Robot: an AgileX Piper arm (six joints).
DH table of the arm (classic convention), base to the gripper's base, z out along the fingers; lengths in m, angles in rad. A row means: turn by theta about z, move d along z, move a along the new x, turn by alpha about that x. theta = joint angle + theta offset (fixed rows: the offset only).
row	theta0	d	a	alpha
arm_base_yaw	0	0.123	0	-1.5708
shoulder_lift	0.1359	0	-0.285	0
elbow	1.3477	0	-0.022	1.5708
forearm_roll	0	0.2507	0	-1.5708
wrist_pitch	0	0	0	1.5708
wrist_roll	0	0.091	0	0
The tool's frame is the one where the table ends.
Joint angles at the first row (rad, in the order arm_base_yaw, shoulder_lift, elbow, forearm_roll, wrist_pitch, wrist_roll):
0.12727, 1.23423, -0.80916, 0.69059, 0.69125, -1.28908
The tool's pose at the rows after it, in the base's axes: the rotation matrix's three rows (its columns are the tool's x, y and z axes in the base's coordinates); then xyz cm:
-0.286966, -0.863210, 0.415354; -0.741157, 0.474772, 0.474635; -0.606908, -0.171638, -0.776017; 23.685, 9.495, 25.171
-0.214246, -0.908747, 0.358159; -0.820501, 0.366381, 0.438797; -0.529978, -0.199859, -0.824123; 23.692, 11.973, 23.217
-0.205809, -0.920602, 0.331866; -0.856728, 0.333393, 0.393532; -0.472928, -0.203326, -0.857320; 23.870, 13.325, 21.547
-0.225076, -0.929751, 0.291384; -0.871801, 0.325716, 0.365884; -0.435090, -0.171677, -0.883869; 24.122, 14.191, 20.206
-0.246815, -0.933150, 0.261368; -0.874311, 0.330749, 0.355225; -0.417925, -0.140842, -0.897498; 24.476, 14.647, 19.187
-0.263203, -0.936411, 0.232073; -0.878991, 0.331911, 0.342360; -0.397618, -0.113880, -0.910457; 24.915, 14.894, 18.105
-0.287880, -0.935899, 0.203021; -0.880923, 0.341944, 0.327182; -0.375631, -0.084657, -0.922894; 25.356, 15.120, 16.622
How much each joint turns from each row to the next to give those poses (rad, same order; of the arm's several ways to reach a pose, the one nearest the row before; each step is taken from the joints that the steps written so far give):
0.12712, 0.08960, 0.00001, -0.06383, -0.04149, 0.00458
0.11794, 0.07134, -0.00001, -0.10803, -0.05340, 0.04718
0.06484, 0.06082, 0.00001, -0.09463, -0.04369, 0.08706
0.03117, 0.05615, -0.01004, -0.04155, -0.00315, 0.05884
0.00846, 0.04467, -0.00915, 0.00252, -0.00161, 0.01520
-0.00001, 0.04586, -0.00922, 0.00466, -0.00071, -0.00001
-0.00001, 0.05535, -0.00355, 0.01001, -0.01485, 0.00145

